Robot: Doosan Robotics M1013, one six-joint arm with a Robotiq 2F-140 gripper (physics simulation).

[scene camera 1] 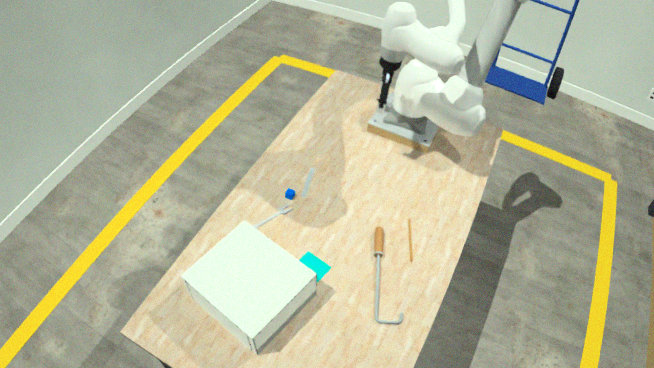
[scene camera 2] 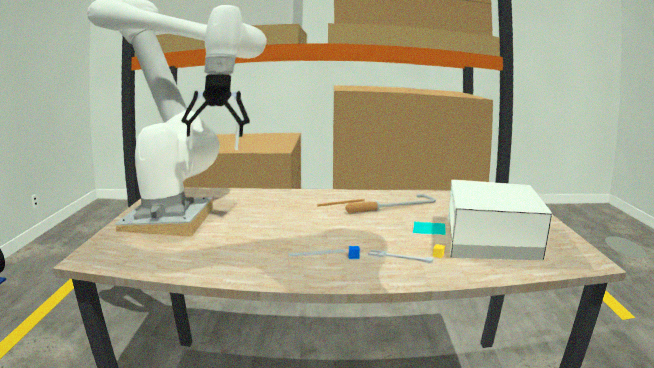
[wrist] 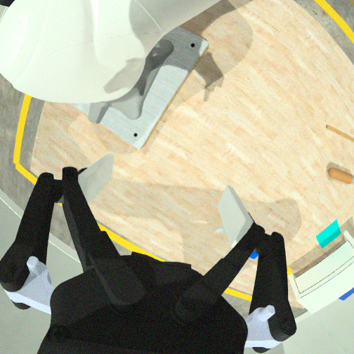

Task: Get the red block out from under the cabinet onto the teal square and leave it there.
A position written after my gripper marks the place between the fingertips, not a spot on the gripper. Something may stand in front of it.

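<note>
Scene camera 2 gives me a sight of my gripper (scene camera 2: 213, 149). The wrist view, too, has my gripper (wrist: 167, 181) in it.
</note>
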